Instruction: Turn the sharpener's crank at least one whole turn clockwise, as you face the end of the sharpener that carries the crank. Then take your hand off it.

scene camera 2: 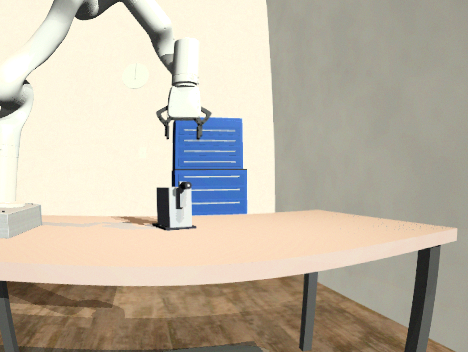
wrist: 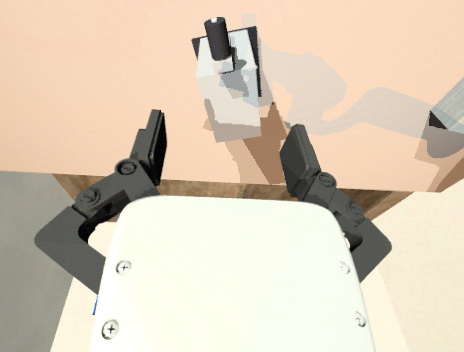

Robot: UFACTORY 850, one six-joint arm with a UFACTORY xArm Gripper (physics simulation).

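The sharpener [scene camera 2: 170,212] [wrist: 230,105] is a light grey upright box with a dark side, on a dark base plate on the table. Its crank is a dark arm [scene camera 2: 180,198] on the end face, with a round black knob [scene camera 2: 186,185] [wrist: 218,40] at the top; the arm points up. My gripper [scene camera 2: 183,136] [wrist: 228,132] is open and empty, pointing down. In the scene view it hangs well above the sharpener, apart from it. In the wrist view the sharpener shows beyond and between the fingertips, with the knob at its far end.
The table [scene camera 2: 280,240] [wrist: 100,75] carries the robot's base block [scene camera 2: 20,220] at the left in the scene view; a corner of a grey block [wrist: 452,107] shows at the right of the wrist view. A blue drawer cabinet [scene camera 2: 220,192] stands behind the table. Shadows of the arm lie around the sharpener.
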